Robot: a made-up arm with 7 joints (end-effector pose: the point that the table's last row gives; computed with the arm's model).
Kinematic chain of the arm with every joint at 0, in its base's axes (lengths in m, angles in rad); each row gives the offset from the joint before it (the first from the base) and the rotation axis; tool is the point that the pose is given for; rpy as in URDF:
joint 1: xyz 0 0 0.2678 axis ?
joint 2: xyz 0 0 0 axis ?
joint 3: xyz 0 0 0.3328 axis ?
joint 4: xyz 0.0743 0 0 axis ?
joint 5: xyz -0.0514 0 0.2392 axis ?
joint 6: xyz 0 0 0 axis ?
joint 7: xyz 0.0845 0 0 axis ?
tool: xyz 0 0 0 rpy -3.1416 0 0
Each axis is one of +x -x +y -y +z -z.
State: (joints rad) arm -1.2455 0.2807 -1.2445 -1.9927 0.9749 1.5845 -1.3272
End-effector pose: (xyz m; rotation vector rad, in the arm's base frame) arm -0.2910 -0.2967 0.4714 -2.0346 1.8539 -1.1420
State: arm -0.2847 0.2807 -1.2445 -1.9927 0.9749 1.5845 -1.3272
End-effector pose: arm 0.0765 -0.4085 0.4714 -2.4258 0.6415 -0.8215
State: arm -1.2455 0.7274 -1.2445 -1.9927 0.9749 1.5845 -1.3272
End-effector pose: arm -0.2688 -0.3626 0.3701 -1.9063 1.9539 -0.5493
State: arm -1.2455 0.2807 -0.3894 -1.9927 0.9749 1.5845 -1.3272
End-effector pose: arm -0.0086 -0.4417 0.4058 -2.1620 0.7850 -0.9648
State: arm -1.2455 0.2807 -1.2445 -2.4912 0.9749 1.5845 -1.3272
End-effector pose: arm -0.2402 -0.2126 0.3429 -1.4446 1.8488 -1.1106
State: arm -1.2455 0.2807 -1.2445 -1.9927 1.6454 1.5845 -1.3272
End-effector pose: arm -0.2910 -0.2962 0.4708 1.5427 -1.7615 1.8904
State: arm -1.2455 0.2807 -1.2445 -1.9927 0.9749 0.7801 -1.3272
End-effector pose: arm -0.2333 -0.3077 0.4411 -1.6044 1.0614 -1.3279
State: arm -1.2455 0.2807 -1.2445 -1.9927 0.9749 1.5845 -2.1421
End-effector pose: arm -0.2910 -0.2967 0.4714 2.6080 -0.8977 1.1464
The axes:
joint 1: +z
joint 2: +y
joint 3: +z
joint 4: -y
joint 5: +z
joint 6: -y
joint 7: -z

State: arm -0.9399 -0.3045 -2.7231 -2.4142 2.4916 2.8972 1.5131
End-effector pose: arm -0.1969 0.1835 0.3206 2.0264 -1.7204 -0.8209
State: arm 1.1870 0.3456 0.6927 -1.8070 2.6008 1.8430 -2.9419
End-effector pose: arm -0.0787 0.4521 0.4344 -0.2598 -0.8047 -0.8833
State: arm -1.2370 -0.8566 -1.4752 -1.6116 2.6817 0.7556 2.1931
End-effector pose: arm -0.4429 0.1443 0.5952 -0.8437 0.4251 -0.6346
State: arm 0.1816 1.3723 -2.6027 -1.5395 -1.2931 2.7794 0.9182
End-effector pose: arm 0.3936 -0.1720 0.5982 0.2571 -0.2025 -0.1855
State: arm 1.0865 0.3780 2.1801 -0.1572 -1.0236 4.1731 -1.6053
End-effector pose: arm 0.0665 0.1290 0.7579 -0.6148 0.8964 -2.4069
